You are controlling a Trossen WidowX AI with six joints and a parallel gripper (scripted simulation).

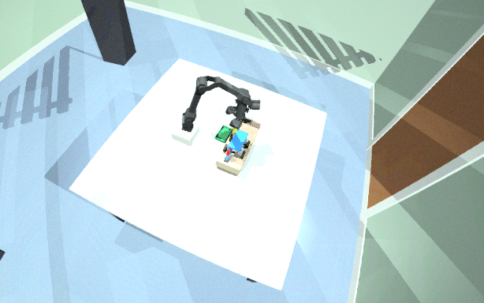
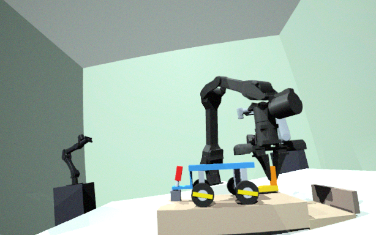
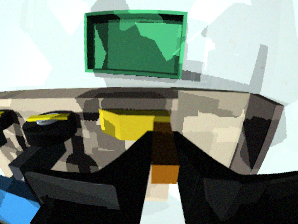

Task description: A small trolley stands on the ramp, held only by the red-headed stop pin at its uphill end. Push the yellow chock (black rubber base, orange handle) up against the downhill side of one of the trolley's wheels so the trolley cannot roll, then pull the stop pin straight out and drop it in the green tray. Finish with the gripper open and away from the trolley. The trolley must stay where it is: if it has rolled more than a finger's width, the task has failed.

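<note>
Now: the red-headed stop pin 250 mm to the right of my gripper tip, 40 mm above it and 10 mm ahead of it. Also, from my gripper tip: trolley 150 mm to the right, 40 mm ahead, 20 mm above; then yellow chock 20 mm to the right, 10 mm below; then dark end wall 110 mm to the left, 70 mm ahead, 60 mm below.
</note>
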